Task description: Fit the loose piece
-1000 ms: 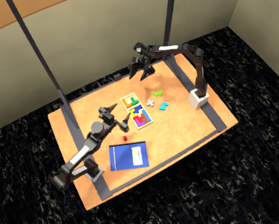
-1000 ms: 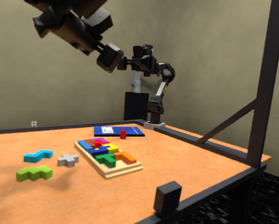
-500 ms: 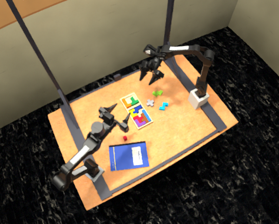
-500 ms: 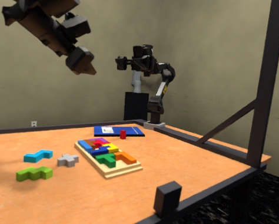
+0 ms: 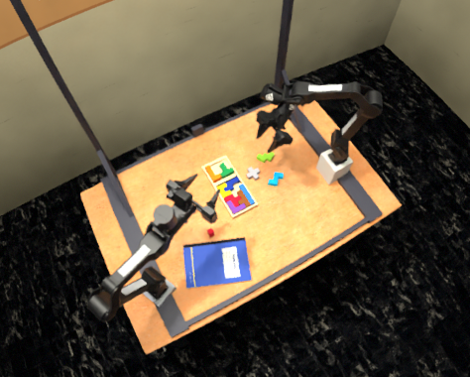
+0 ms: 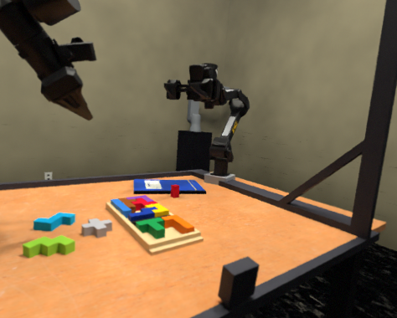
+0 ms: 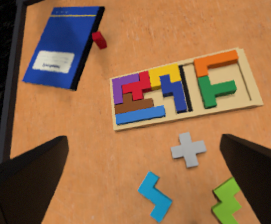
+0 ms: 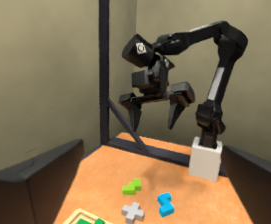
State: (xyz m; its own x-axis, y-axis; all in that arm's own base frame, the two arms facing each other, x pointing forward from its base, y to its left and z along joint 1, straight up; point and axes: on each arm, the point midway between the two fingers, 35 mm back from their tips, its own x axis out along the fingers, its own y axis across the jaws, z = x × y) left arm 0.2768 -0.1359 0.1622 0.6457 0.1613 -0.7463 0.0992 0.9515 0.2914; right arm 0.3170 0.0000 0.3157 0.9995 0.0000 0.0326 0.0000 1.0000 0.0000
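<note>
Now: left hand 27 cm above the lime green piece, 7 cm to the right of it and 7 cm past it. Also, from my left hand: grey cross piece (27 cm below, 3 cm to the right, 3 cm behind); then red block (33 cm to the right, 26 cm below, 9 cm ahead); then cyan piece (27 cm below, 5 cm ahead, 3 cm to the left).
</note>
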